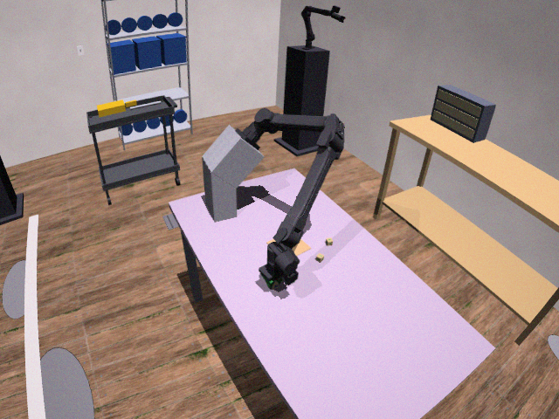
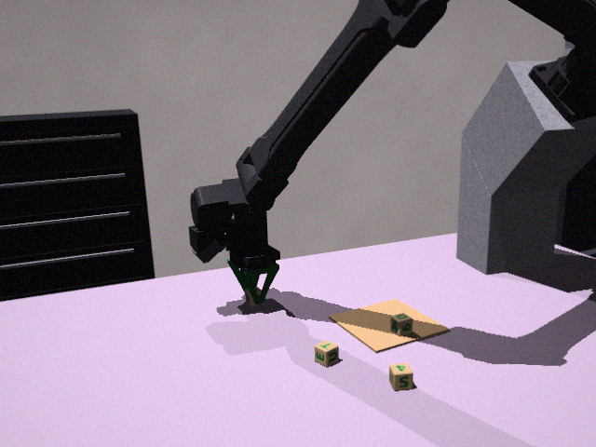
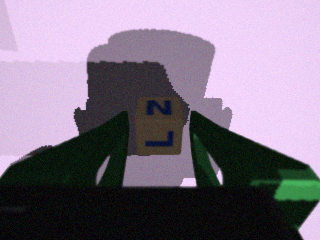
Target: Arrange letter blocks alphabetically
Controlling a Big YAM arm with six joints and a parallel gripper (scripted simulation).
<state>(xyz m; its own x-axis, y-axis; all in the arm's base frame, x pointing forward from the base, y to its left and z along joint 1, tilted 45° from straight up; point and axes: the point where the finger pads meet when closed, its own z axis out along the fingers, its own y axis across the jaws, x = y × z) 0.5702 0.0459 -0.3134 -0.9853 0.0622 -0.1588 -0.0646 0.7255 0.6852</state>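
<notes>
My gripper is now right at the L block. Also, from my hand: T block: 250 mm to the left, 20 mm behind; then D block: 230 mm to the left, 160 mm behind; then tan mat: 190 mm to the left, 160 mm behind, 10 mm below.
</notes>
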